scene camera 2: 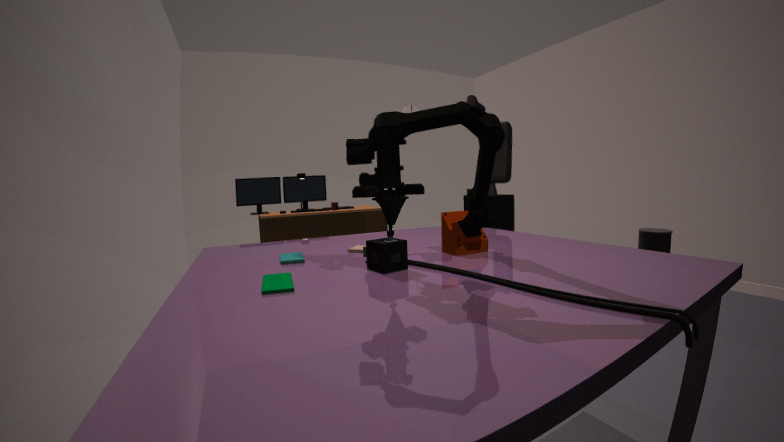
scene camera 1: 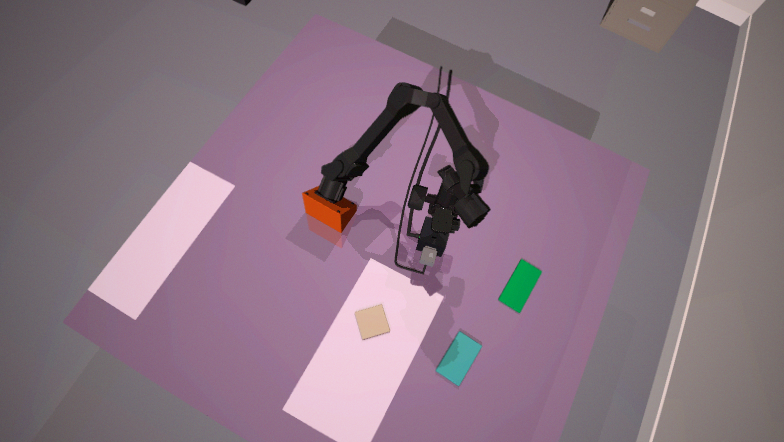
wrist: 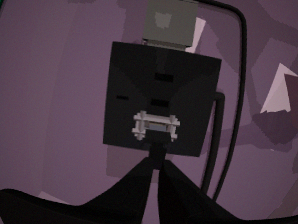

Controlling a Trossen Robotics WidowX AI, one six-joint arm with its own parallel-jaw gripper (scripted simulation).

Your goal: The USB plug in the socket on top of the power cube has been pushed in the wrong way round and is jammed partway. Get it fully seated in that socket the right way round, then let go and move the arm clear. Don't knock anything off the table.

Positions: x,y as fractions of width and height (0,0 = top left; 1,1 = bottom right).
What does the gripper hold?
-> An usb plug.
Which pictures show the gripper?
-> Scene camera 2, scene camera 1 and the wrist view: all of them.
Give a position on a green tile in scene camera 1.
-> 0.66,0.65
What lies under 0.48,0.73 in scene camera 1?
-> A tan tile.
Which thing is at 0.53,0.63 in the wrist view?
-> An usb plug.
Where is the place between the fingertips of the gripper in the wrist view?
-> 0.52,0.74
